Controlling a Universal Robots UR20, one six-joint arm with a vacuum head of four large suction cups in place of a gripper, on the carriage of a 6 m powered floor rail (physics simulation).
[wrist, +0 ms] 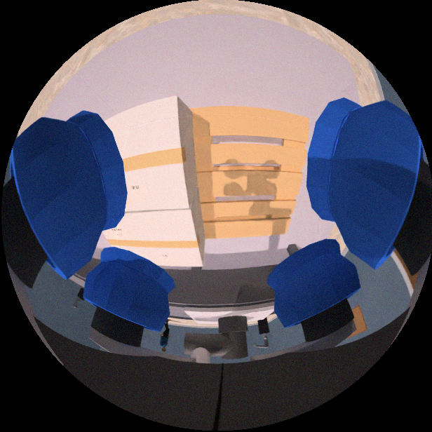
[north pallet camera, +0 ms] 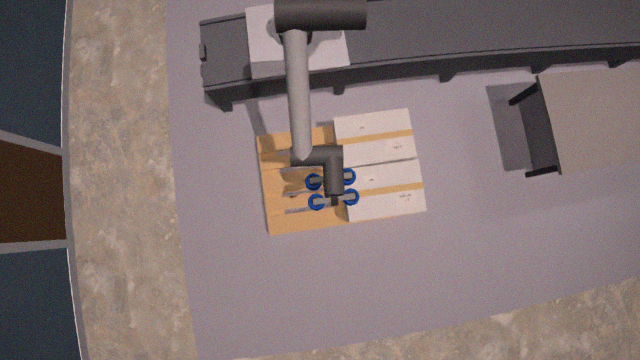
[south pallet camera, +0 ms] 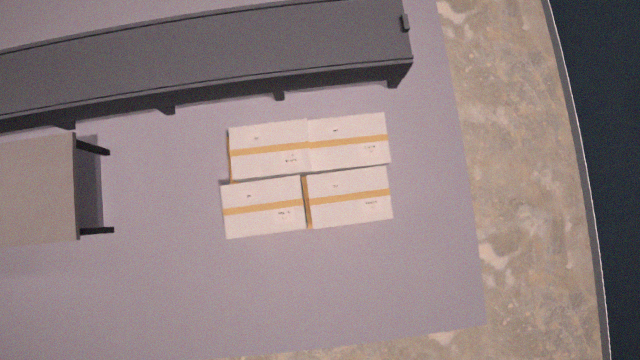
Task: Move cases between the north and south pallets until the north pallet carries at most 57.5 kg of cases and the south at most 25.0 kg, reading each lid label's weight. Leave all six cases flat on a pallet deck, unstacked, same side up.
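Note:
My vacuum head (north pallet camera: pixel 332 190) (wrist: pixel 220 235), with four blue suction cups, holds nothing. It hangs above the north pallet (north pallet camera: pixel 305 225) (wrist: pixel 250 120), near the inner edge of its cases, and casts a shadow on the bare slats. Two white cases lie flat on that pallet's right half in the north view: a rail-side one (north pallet camera: pixel 380 120) (wrist: pixel 165 222) and an outer one (north pallet camera: pixel 385 175) (wrist: pixel 155 135). In the south view, four cases (south pallet camera: pixel 265 135) (south pallet camera: pixel 350 125) (south pallet camera: pixel 265 195) (south pallet camera: pixel 345 180) lie flat, unstacked, on the south pallet (south pallet camera: pixel 307 210), mostly hidden beneath them. Lid weights are too small to read.
The dark floor rail (north pallet camera: pixel 450 30) (south pallet camera: pixel 225 45) runs behind both pallets. The arm's white carriage plate (north pallet camera: pixel 265 45) sits at its left end in the north view. A beige table (north pallet camera: pixel 595 120) (south pallet camera: pixel 37 190) with dark legs stands between the pallets. Bare north deck slats lie left of the cases.

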